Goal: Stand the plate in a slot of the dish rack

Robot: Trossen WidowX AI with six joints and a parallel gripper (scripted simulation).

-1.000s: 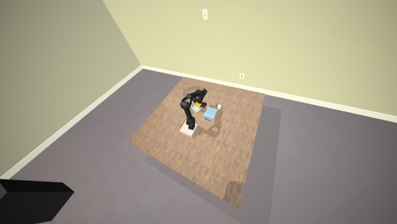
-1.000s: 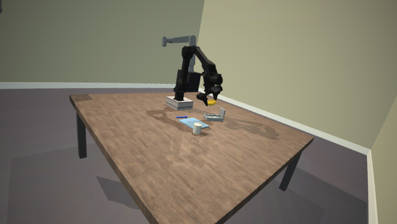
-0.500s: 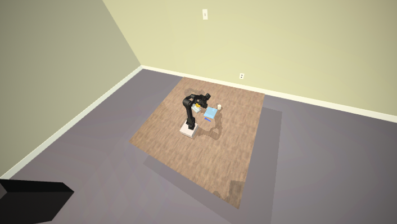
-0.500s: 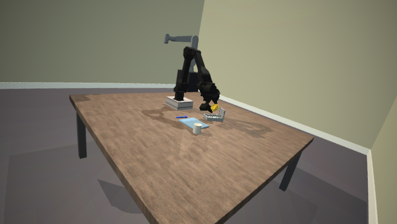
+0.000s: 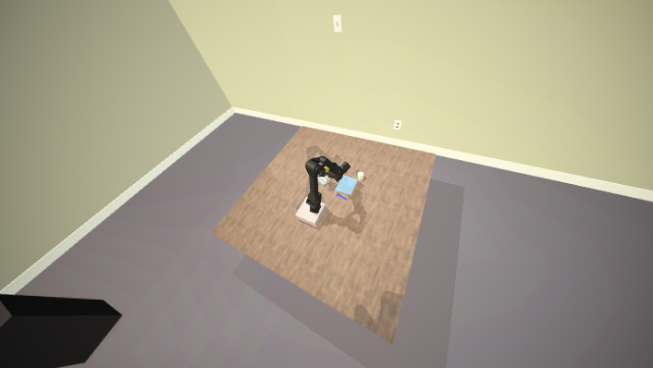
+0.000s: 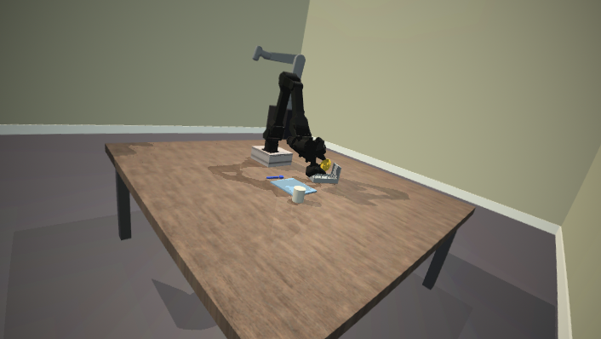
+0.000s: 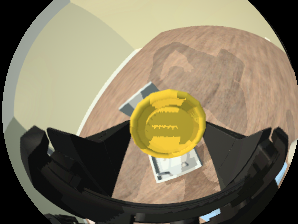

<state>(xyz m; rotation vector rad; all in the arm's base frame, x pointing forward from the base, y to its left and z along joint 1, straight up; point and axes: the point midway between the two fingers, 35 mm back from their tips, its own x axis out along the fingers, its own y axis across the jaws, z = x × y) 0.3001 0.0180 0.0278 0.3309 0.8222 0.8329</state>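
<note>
Now: the grey dish rack 2 cm behind my gripper tip, 3 cm to the left of it and 5 cm below it. Also, from my gripper tip: light blue mat 3 cm behind, 18 cm to the right, 7 cm below; then blue utensil 14 cm behind, 17 cm to the right, 7 cm below; then yellow plate 1 cm to the right.
</note>
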